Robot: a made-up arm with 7 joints. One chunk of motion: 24 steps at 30 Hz.
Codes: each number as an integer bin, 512 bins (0 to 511) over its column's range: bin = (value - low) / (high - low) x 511, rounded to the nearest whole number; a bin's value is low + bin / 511 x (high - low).
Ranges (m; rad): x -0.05..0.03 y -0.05..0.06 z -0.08..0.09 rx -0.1..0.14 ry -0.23..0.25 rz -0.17..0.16
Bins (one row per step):
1: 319 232 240 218 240 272
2: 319 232 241 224 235 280
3: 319 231 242 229 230 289
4: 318 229 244 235 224 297
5: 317 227 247 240 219 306
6: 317 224 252 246 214 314
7: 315 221 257 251 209 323
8: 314 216 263 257 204 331
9: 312 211 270 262 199 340
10: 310 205 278 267 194 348
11: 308 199 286 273 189 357
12: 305 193 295 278 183 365
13: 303 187 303 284 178 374
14: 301 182 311 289 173 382
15: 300 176 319 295 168 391
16: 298 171 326 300 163 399
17: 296 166 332 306 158 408
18: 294 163 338 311 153 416
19: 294 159 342 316 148 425
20: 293 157 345 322 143 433
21: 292 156 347 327 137 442
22: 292 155 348 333 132 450
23: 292 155 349 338 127 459
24: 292 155 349 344 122 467
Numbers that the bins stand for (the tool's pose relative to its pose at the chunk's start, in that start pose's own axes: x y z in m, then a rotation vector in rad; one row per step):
1: -0.0001 -0.0001 -0.0002 0.0024 -0.0046 0.0057
2: -0.0001 -0.0001 0.0002 0.0052 -0.0093 0.0108
3: -0.0001 -0.0003 0.0005 0.0076 -0.0140 0.0166
4: -0.0002 -0.0007 0.0012 0.0104 -0.0196 0.0218
5: -0.0004 -0.0011 0.0022 0.0127 -0.0243 0.0276
6: -0.0004 -0.0018 0.0038 0.0155 -0.0290 0.0328
7: -0.0007 -0.0024 0.0055 0.0179 -0.0337 0.0386
8: -0.0008 -0.0035 0.0075 0.0207 -0.0384 0.0438
9: -0.0012 -0.0046 0.0098 0.0231 -0.0431 0.0496
10: -0.0015 -0.0059 0.0125 0.0254 -0.0478 0.0547
11: -0.0018 -0.0072 0.0151 0.0282 -0.0525 0.0605
12: -0.0023 -0.0085 0.0181 0.0306 -0.0581 0.0657
13: -0.0026 -0.0097 0.0208 0.0334 -0.0628 0.0715
14: -0.0029 -0.0108 0.0235 0.0357 -0.0675 0.0767
15: -0.0030 -0.0121 0.0261 0.0386 -0.0722 0.0825
16: -0.0033 -0.0132 0.0285 0.0409 -0.0769 0.0877
17: -0.0037 -0.0143 0.0305 0.0437 -0.0816 0.0935
18: -0.0040 -0.0149 0.0324 0.0461 -0.0863 0.0986
19: -0.0040 -0.0158 0.0338 0.0484 -0.0910 0.1045
20: -0.0041 -0.0162 0.0348 0.0512 -0.0957 0.1096
21: -0.0043 -0.0164 0.0354 0.0536 -0.1013 0.1154
22: -0.0043 -0.0166 0.0358 0.0564 -0.1060 0.1206
23: -0.0043 -0.0166 0.0361 0.0587 -0.1107 0.1264
24: -0.0043 -0.0166 0.0361 0.0616 -0.1154 0.1316

